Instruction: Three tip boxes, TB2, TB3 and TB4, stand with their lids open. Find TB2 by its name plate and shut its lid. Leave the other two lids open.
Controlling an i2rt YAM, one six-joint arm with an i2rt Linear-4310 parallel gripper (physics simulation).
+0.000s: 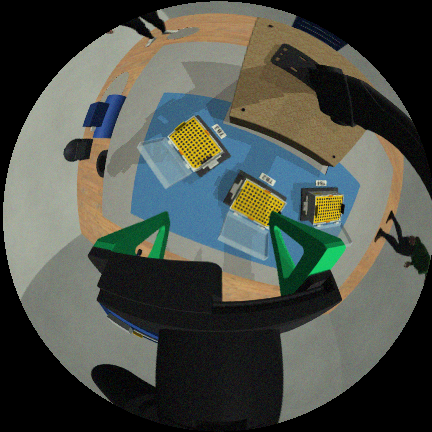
Labels:
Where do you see a clear lid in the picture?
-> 236, 231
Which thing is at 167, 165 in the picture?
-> A clear lid.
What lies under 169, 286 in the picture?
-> My gripper.

